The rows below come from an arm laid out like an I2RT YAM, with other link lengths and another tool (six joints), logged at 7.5 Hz.
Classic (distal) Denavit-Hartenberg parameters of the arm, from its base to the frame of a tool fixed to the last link. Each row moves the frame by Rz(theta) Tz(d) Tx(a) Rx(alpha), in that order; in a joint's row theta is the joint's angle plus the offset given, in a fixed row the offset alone. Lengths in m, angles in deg.
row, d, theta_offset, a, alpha
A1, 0.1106, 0, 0.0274, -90
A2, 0, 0, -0.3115, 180
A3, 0, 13.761, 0.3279, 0
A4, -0.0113, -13.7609, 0.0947, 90
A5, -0.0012, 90, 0, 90
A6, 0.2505, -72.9, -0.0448, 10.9
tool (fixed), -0.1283, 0, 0, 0
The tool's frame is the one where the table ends.
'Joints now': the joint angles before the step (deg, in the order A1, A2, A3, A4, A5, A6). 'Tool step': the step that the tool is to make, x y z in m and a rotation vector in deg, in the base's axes. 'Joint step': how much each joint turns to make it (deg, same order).
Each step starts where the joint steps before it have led.
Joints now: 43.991, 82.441, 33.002, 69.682, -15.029, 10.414
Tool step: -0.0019, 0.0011, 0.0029, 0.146, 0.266, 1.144
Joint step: -0.088, -0.383, 0.272, -0.551, -1.055, 0.726
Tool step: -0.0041, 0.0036, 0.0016, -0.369, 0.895, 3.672
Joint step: -0.476, -0.174, 0.681, -1.186, -3.773, 1.851
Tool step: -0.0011, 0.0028, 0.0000, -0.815, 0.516, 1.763
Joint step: -0.175, -0.022, 0.706, -1.501, -1.906, 0.456
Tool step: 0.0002, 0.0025, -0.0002, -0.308, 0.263, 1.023
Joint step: -0.088, 0.387, 0.564, -0.447, -1.065, 0.348
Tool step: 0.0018, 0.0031, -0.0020, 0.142, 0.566, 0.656
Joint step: -0.079, 1.053, 0.539, 0.497, -0.536, 0.764
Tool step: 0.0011, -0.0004, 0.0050, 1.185, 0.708, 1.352
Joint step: -0.677, 0.284, 0.524, 0.918, -1.461, 2.138
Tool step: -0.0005, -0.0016, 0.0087, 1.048, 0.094, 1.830
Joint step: -0.779, -0.334, 0.596, 0.535, -2.139, 1.906
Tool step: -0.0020, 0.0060, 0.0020, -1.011, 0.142, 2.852
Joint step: 0.010, 0.448, 1.462, -1.567, -2.888, 0.473
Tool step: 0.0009, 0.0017, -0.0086, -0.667, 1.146, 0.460
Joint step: -0.048, 0.966, -0.108, 0.019, -0.384, 0.489
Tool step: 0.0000, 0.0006, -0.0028, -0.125, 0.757, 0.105
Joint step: 0.024, 0.257, -0.052, -0.100, 0.062, 0.477
